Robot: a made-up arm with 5 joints. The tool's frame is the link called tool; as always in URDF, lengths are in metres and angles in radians.
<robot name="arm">
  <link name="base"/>
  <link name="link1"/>
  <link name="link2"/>
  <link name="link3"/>
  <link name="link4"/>
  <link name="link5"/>
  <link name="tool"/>
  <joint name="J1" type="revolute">
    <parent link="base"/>
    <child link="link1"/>
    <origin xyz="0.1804 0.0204 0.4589" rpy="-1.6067 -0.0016 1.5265"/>
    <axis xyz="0 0 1"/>
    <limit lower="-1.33" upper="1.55"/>
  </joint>
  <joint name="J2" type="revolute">
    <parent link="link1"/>
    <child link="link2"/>
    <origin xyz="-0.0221 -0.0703 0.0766" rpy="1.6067 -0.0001 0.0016"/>
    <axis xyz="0 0 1"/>
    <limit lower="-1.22" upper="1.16"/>
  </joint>
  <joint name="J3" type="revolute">
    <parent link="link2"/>
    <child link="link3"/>
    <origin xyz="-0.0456 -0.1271 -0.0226" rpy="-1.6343 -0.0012 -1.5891"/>
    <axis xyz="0 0 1"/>
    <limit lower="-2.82" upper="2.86"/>
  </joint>
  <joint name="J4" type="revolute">
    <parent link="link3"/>
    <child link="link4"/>
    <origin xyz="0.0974 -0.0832 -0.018" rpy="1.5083 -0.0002 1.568"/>
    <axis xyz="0 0 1"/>
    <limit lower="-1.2" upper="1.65"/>
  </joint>
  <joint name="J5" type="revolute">
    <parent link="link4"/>
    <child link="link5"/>
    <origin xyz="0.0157 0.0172 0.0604" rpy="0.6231 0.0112 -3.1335"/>
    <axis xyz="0 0 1"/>
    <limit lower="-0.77" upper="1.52"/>
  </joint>
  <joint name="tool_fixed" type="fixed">
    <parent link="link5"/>
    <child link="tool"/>
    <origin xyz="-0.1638 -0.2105 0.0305" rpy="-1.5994 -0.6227 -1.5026"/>
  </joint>
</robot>
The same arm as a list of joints. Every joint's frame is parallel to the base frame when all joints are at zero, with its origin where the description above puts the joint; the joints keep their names.
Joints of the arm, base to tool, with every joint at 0 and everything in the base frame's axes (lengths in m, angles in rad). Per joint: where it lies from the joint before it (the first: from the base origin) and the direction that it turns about. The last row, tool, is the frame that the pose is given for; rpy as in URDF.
J1: offset 0.1804 0.0204 0.4589 axis -0.998373 0.044299 -0.035899
J2: offset -0.08 -0.0187 0.0675 axis 0 0 1
J3: offset 0.125 -0.0512 -0.0226 axis 0.062501 0.996023 -0.063501
J4: offset 0.0963 -0.0187 0.0843 axis 1 0 0
J5: offset 0.0604 0.0162 -0.0168 axis 0.811998 0.583199 -0.0232
tool: offset -0.0962 0.1793 -0.1751 rpy 0 0 1.5707
Joint limits (rad, base to tool): -1.33..1.55 -1.22..1.16 -2.82..2.86 -1.2..1.65 -0.77..1.52

